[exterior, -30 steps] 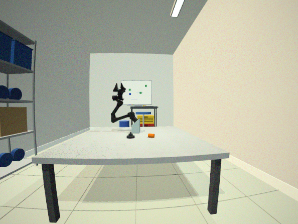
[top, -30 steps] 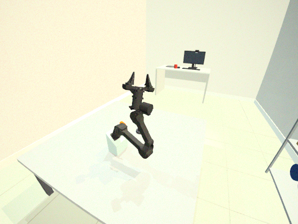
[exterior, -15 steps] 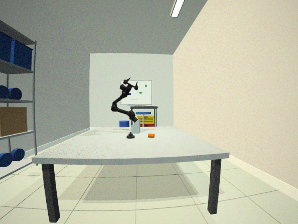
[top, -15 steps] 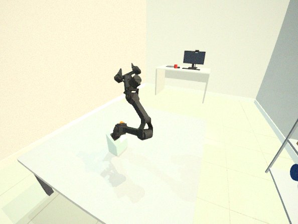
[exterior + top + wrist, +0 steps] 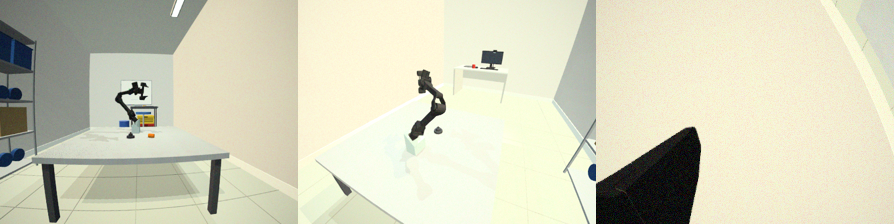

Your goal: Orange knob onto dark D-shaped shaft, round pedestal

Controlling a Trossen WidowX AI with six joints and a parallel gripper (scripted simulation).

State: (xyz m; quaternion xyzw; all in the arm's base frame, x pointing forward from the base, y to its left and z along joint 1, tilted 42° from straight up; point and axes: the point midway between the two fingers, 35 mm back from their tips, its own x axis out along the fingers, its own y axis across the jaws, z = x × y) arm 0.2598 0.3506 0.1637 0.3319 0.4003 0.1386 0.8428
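Now: gripper tip 46 cm above the orange knob, 3 cm to the right of it and 1 cm past it. Also, from my gripper tip: pedestal: 45 cm below, 18 cm to the right, 1 cm ahead.
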